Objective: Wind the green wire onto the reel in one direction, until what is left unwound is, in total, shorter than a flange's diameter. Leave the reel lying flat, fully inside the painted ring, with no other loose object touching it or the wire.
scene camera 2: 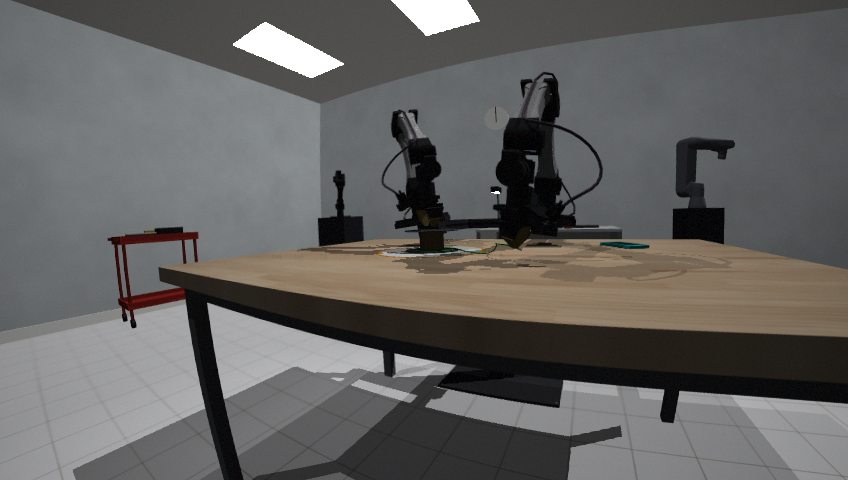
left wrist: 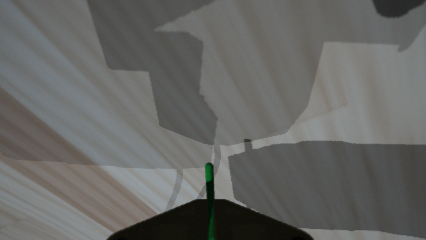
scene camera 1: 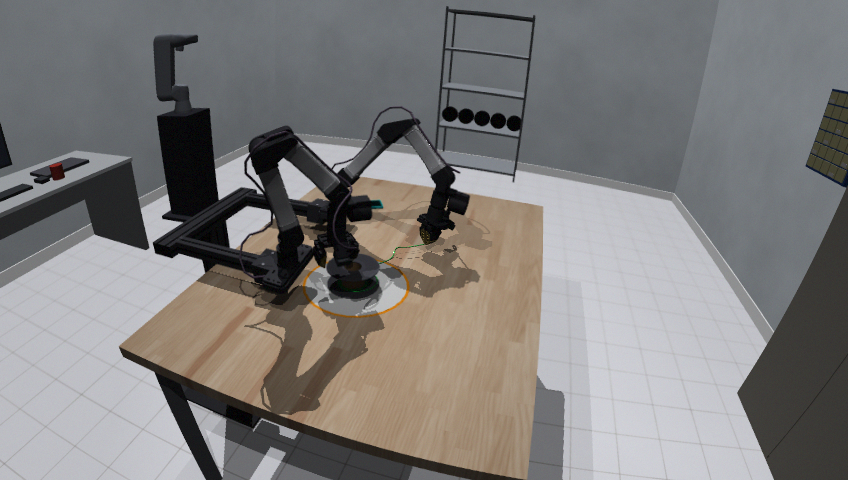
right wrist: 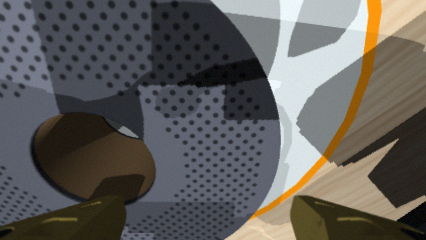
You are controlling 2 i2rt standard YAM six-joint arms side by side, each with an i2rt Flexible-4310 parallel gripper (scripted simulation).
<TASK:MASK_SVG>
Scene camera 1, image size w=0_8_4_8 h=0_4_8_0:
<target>my left gripper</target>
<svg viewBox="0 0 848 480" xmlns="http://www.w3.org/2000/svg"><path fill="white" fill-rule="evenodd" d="M444 208L439 210L429 205L428 212L419 215L419 218L417 218L417 221L422 223L419 228L420 237L424 244L428 245L436 242L442 233L441 230L448 229L448 224L442 221Z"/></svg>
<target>dark reel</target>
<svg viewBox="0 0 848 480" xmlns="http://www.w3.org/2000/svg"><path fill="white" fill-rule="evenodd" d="M378 261L371 256L359 253L351 265L337 267L335 259L332 258L326 266L327 272L331 275L327 282L328 289L333 294L348 299L358 299L372 295L379 288L379 280L375 276L373 277L380 269ZM338 280L341 280L342 285L349 289L361 288L366 284L364 280L367 280L368 284L364 289L358 290L358 292L349 292L339 287Z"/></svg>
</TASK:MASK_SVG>
